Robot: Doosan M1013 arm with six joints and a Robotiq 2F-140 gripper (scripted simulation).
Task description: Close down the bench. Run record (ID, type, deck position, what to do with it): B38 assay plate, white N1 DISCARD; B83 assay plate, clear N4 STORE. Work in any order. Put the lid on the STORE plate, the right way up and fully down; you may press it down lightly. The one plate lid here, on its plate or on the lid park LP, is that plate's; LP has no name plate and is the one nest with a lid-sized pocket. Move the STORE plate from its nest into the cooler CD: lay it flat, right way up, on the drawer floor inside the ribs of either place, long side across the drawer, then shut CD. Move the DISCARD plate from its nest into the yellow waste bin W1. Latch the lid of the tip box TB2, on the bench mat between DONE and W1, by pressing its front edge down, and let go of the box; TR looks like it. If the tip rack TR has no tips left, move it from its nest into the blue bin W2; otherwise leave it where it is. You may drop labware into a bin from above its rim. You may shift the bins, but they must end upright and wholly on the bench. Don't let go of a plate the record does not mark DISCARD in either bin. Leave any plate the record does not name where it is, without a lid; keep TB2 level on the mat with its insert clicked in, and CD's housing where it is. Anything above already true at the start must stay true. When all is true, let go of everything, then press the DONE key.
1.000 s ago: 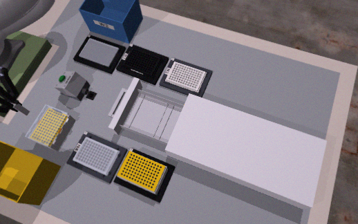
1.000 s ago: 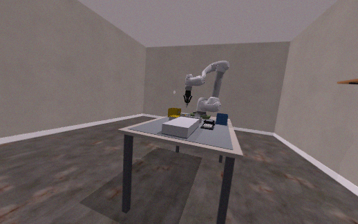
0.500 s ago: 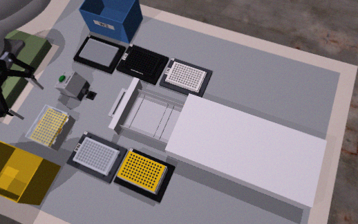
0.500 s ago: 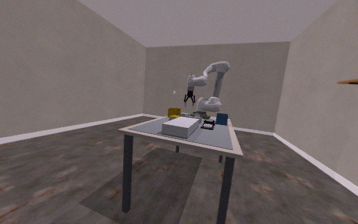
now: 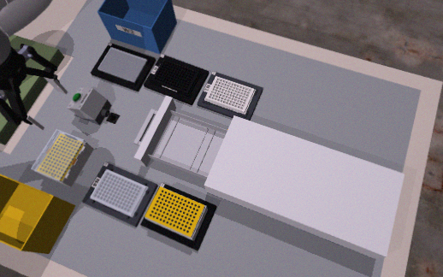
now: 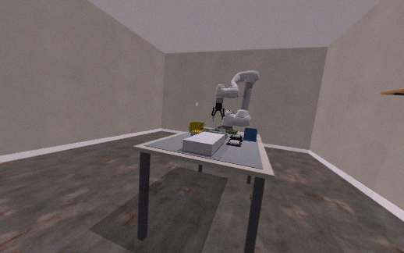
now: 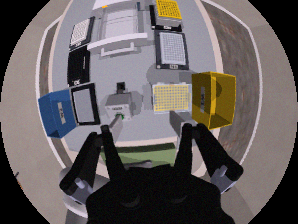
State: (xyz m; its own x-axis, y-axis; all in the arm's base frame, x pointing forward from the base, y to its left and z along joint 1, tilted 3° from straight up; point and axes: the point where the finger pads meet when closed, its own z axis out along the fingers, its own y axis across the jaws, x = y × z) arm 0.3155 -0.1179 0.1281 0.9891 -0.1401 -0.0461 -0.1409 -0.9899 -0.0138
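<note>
Now: the flat grey lid 240 mm to the left of my hand, 160 mm below it and 50 mm ahead of it. The rest, counted from my hand: clear assay plate: 180 mm ahead, 160 mm below, 140 mm to the right; done key: 110 mm below, 80 mm to the left, 10 mm behind; yellow bin W1: 250 mm to the right, 140 mm below, 20 mm behind.
</note>
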